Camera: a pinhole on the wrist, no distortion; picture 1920 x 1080 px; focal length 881.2 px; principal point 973.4 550.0 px. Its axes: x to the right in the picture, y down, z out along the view. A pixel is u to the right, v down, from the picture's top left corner.
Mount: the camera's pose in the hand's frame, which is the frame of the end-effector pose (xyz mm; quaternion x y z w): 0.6 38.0 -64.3 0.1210 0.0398 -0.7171 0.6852
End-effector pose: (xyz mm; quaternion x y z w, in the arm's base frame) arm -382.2 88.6 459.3 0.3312 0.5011 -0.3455 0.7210
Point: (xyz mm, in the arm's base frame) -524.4 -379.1 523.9
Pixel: 1528.8 634.0
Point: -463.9 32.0 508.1
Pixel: 1793.1 237.4
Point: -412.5 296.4 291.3
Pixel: behind the camera
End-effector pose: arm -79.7 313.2 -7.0 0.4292 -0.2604 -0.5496 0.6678
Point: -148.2 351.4 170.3
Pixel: 388.8 261.9
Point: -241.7 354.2 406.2
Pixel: 161.8 282.7
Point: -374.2 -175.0 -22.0
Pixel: outside the picture
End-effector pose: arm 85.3 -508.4 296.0 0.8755 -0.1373 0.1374 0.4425
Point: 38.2 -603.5 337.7
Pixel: 174.5 466.6
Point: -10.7 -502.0 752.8
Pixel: behind the camera
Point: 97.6 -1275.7 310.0
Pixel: 95.8 798.6
